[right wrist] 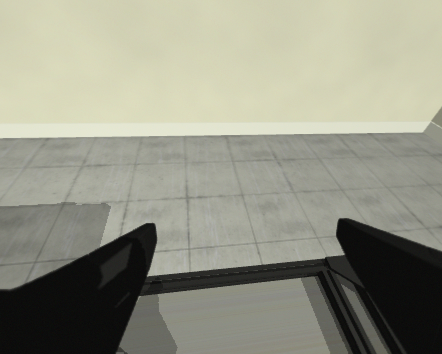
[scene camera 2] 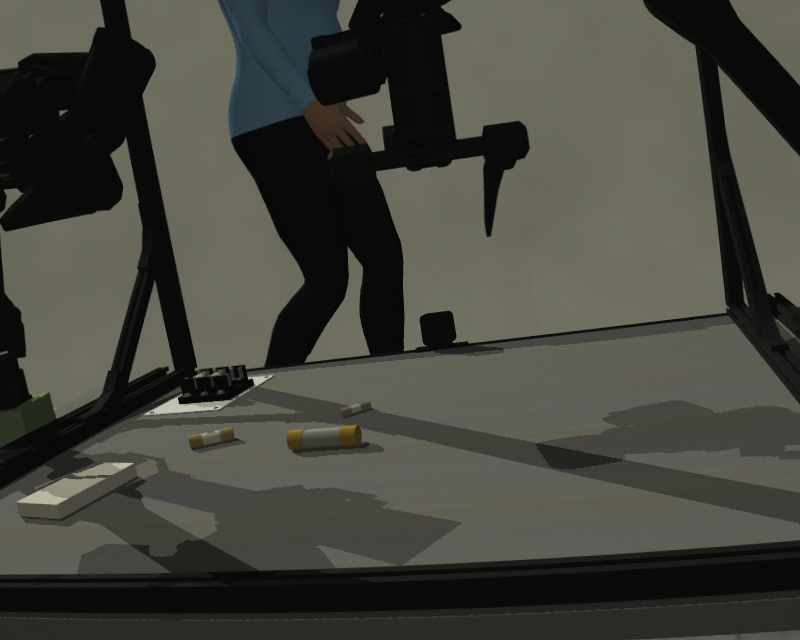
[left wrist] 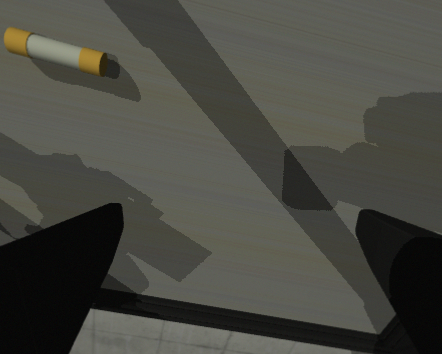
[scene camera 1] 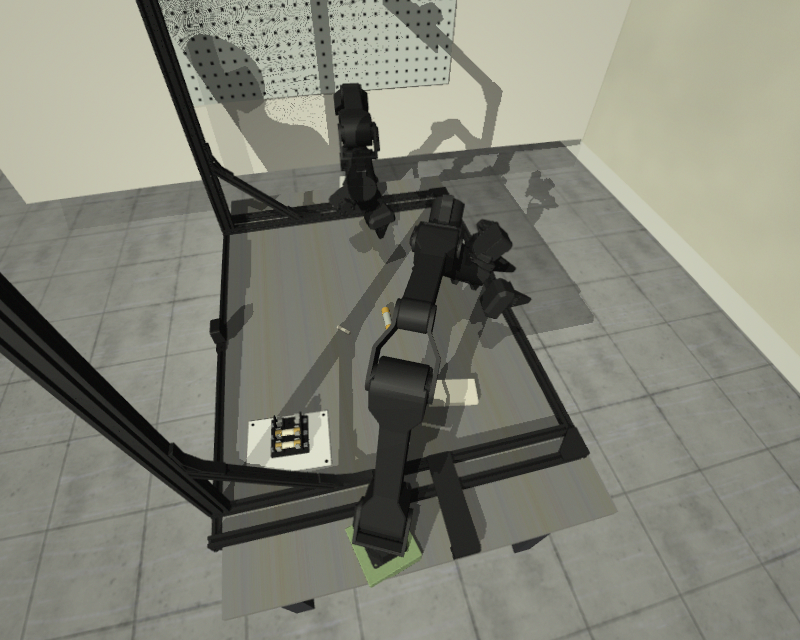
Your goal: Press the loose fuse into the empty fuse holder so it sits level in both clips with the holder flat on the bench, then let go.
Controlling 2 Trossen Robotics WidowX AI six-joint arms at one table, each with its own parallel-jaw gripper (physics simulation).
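Frame: origin at the left arm's base, x ahead, y left, z up, level; metres.
Seen in the pictures: left gripper, fingertip midpoint: (scene camera 2: 440,243) (left wrist: 240,217); right gripper, fingertip midpoint: (right wrist: 245,229) (scene camera 1: 521,284); right arm's base, origin of the base link: (scene camera 2: 2,406) (scene camera 1: 382,541).
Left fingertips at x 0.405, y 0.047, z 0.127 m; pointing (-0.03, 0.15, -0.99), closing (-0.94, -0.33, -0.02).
Note:
Offsets run from my left fingertips to a thing's top centre.
The black fuse holder (scene camera 1: 290,437) (scene camera 2: 216,385) lies on a white plate (scene camera 1: 258,440) (scene camera 2: 170,405). Two fuses sit in it; the row at its upper side in scene camera 1 looks empty. Loose on the bench are a large orange-capped fuse @[0.022 m left, 0.153 m ahead, 0.171 m down] (scene camera 1: 386,317) (scene camera 2: 324,437) (left wrist: 55,51), a medium orange-capped fuse @[0.000 m left, 0.313 m ahead, 0.178 m down] (scene camera 2: 211,437) and a small pale fuse @[0.093 m right, 0.171 m ahead, 0.182 m down] (scene camera 1: 342,329) (scene camera 2: 355,408). My left gripper (scene camera 1: 381,230) (left wrist: 240,217) is open and empty, above the bench near its back edge. My right gripper (scene camera 1: 521,283) (right wrist: 245,229) is open and empty, near the right edge in scene camera 1.
A cream block @[0.152 m left, 0.376 m ahead, 0.177 m down] (scene camera 1: 460,392) (scene camera 2: 76,490) lies on the bench, partly behind the right arm in scene camera 1. Dark frame rails (scene camera 1: 533,373) edge the bench, with posts at the corners. A small black box (scene camera 2: 437,329) stands at one edge. A person (scene camera 2: 286,80) stands beyond it.

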